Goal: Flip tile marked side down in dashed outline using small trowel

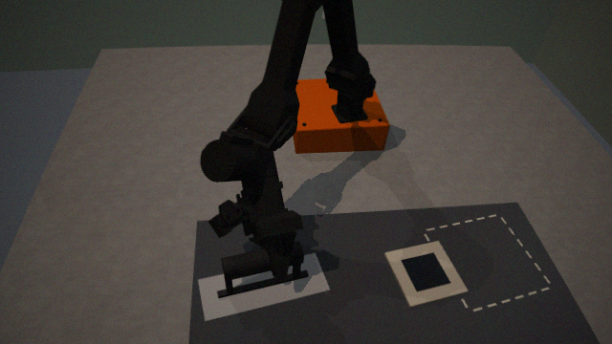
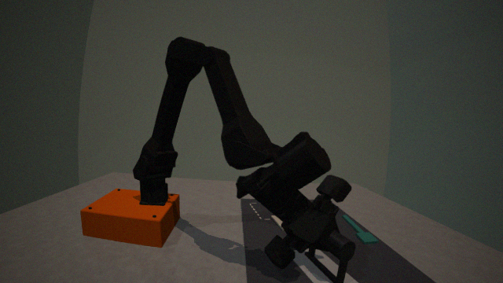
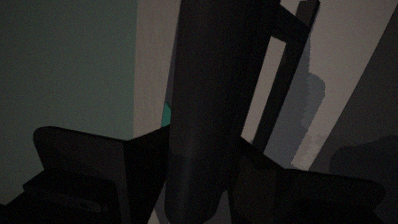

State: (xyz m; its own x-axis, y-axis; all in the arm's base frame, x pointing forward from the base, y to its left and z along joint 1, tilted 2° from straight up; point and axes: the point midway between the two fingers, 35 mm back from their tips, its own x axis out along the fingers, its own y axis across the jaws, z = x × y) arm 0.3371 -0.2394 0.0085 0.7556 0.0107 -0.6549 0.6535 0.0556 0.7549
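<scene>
Right now my gripper tip is 3 cm short of the dark mat, 18 cm to the right of it and 7 cm above it. From my gripper tip the other things lie so: trowel (3 cm behind, 1 cm below); then tile (2 cm ahead, 25 cm to the left, 4 cm below); then flat teal strip (17 cm ahead, 13 cm to the left, 4 cm below).
</scene>
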